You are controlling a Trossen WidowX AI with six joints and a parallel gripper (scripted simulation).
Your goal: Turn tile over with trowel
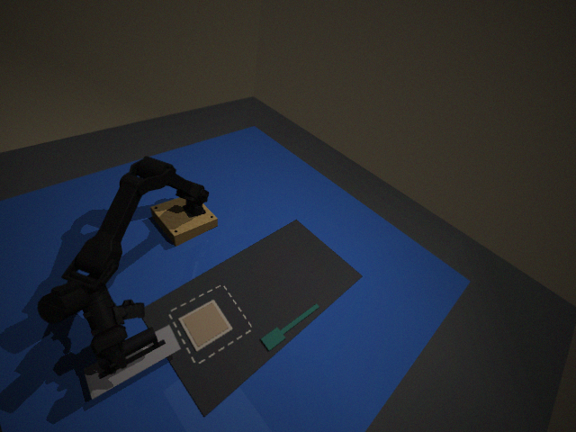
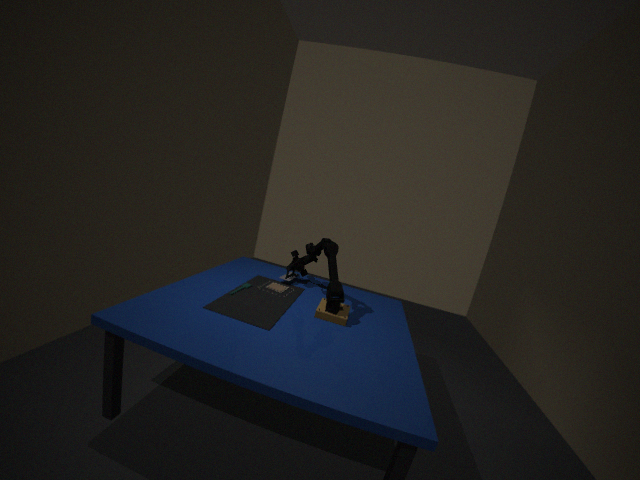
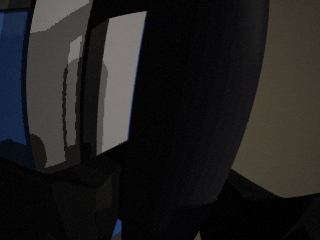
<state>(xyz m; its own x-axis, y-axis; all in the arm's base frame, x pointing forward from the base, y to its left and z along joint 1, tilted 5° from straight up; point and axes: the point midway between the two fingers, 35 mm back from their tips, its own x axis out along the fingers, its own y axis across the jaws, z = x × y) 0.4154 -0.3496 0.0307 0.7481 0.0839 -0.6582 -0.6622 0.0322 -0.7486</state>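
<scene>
Now: gripper tip 10 cm short of the green long-handled tool, 40 cm to the right of it and 8 cm above it. Also, from my gripper tip: trowel: 2 cm behind, 1 cm below; square tile: 4 cm behind, 21 cm to the left, 8 cm below; dark mat: 4 cm behind, 40 cm to the left, 10 cm below.
</scene>
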